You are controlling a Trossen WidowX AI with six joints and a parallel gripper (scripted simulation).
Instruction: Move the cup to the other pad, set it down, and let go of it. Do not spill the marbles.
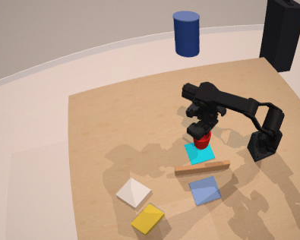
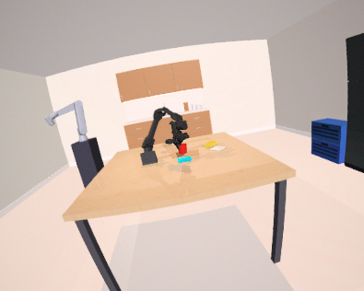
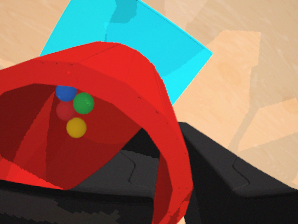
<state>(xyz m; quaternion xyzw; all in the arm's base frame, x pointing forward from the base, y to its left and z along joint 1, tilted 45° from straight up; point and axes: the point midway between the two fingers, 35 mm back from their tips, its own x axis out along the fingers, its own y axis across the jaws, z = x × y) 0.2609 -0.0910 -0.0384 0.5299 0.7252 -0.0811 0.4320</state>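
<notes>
The cyan pad is 10 cm below my gripper tip, 3 cm ahead of it and 2 cm to the left of it. Also, from my gripper tip: red cup (3 cm ahead, 2 cm to the left); wooden bar (11 cm to the left, 8 cm below, 4 cm ahead); pale blue pad (21 cm to the left, 10 cm below, 5 cm ahead).
</notes>
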